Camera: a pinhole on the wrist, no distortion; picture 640 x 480 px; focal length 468.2 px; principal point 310.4 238.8 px. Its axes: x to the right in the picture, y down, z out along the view. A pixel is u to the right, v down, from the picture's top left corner.
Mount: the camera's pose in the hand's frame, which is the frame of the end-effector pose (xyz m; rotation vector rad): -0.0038 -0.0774 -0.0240 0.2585 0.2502 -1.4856
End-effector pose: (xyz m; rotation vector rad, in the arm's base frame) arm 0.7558 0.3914 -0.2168 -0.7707 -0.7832 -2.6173
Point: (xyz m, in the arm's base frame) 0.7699 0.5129 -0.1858
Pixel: 157 224
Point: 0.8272 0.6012 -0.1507
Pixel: 221 150
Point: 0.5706 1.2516 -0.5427
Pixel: outside the picture
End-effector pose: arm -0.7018 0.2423 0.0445 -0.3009 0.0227 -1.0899
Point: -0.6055 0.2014 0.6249
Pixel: 164 380
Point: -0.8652 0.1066 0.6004
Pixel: 391 330
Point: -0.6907 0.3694 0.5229
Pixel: 128 209
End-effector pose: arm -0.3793 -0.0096 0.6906 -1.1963 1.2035 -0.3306
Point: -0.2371 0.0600 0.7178
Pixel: 56 235
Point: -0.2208 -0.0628 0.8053
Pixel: 505 372
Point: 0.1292 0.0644 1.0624
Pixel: 500 181
